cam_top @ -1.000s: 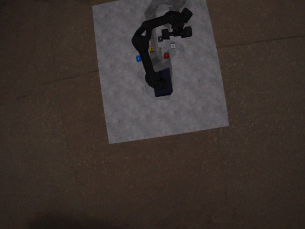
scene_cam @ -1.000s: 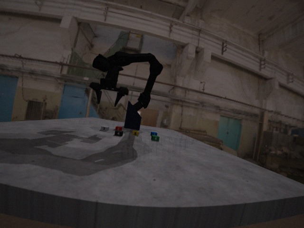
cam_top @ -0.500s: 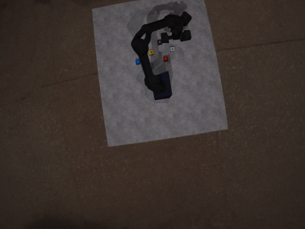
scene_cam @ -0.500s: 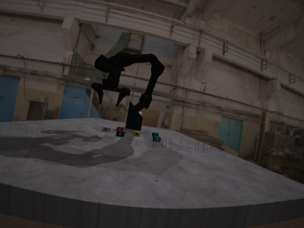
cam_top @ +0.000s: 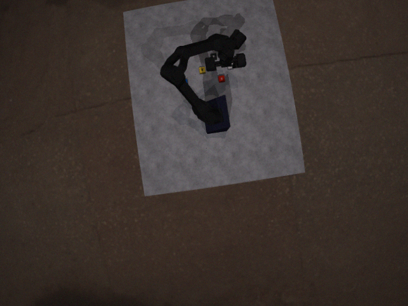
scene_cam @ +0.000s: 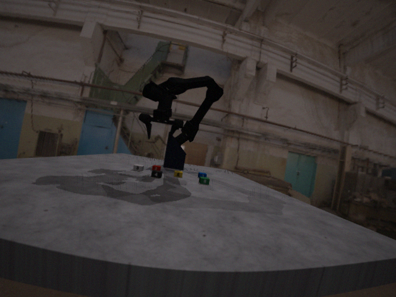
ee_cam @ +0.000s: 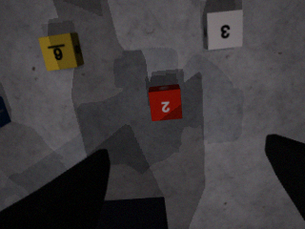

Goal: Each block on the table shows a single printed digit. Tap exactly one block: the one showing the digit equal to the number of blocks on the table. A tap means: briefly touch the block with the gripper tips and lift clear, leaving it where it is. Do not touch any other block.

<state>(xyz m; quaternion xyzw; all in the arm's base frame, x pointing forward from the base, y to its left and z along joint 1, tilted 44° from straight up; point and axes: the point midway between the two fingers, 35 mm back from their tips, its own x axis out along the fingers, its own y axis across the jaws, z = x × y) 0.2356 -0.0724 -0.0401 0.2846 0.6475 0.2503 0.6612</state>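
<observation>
My gripper tip is 50 mm short of the yellow block, 100 mm to the right of it and 120 mm above it. Round my gripper tip: red block: 10 mm behind, 10 mm to the left, 120 mm below; then black block: 120 mm ahead, 30 mm to the left, 120 mm below; then white block: 50 mm ahead, 50 mm to the right, 120 mm below.
</observation>
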